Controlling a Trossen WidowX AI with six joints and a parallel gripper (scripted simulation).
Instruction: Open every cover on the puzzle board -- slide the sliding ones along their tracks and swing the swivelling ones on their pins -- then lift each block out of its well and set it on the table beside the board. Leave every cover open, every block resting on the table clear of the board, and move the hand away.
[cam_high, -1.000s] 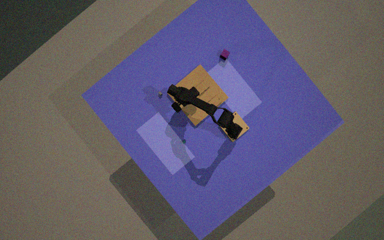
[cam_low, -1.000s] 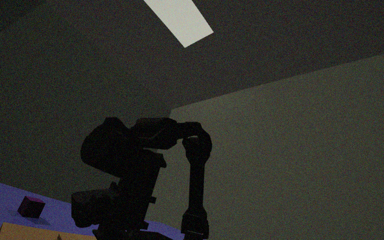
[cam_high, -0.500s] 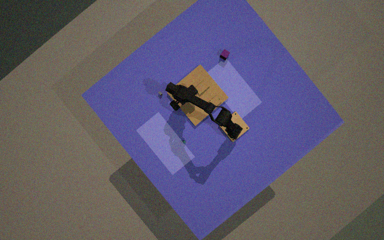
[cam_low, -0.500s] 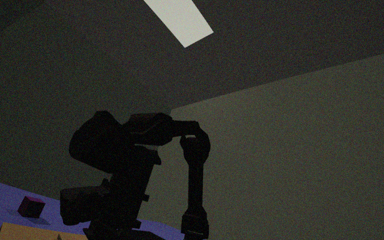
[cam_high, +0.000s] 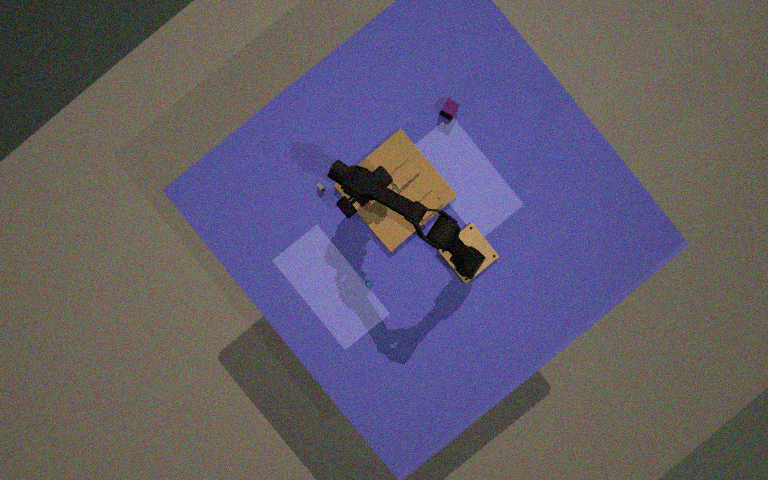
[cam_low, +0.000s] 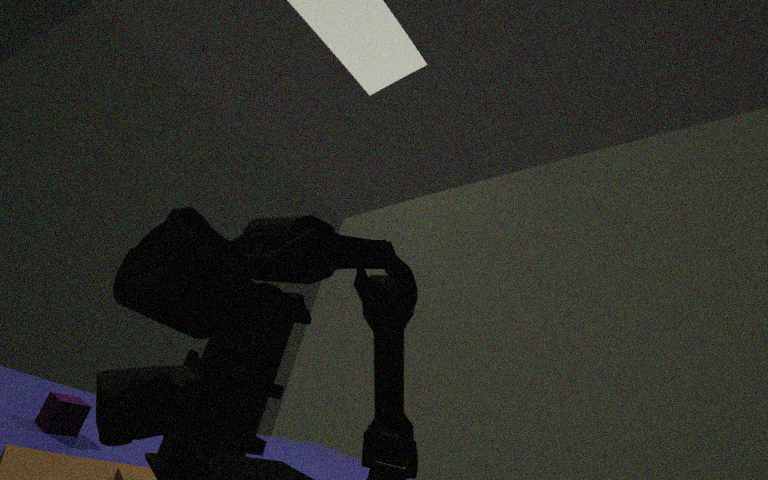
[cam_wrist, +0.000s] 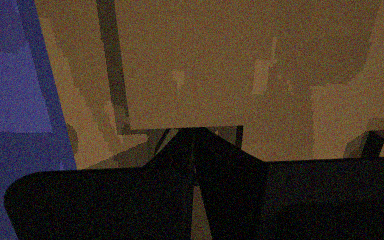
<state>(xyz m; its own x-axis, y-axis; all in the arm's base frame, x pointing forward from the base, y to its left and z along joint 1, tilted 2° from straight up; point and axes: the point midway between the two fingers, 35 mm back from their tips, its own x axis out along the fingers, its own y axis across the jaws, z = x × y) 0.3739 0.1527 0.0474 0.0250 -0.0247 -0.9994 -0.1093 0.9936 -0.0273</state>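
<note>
My gripper tip is 11 cm to the right of the small grey block, 11 cm short of it and 2 cm above it. Round my gripper tip: small green block 25 cm behind, 16 cm to the left, 1 cm below; magenta block 39 cm to the right, 8 cm ahead.
</note>
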